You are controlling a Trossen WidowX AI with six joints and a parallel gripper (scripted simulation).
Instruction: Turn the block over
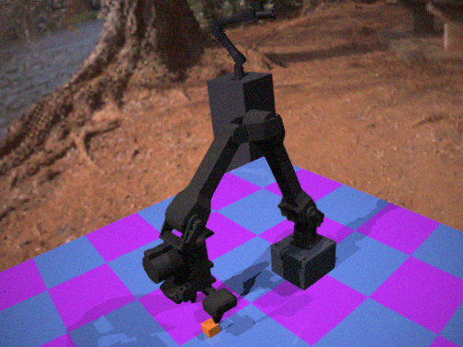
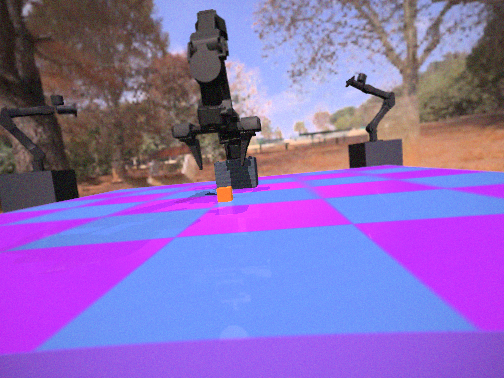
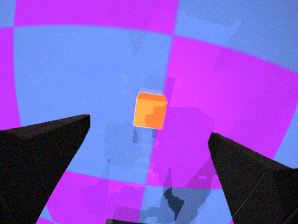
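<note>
The orange block is 6 cm below my gripper tip and 1 cm behind it.
</note>
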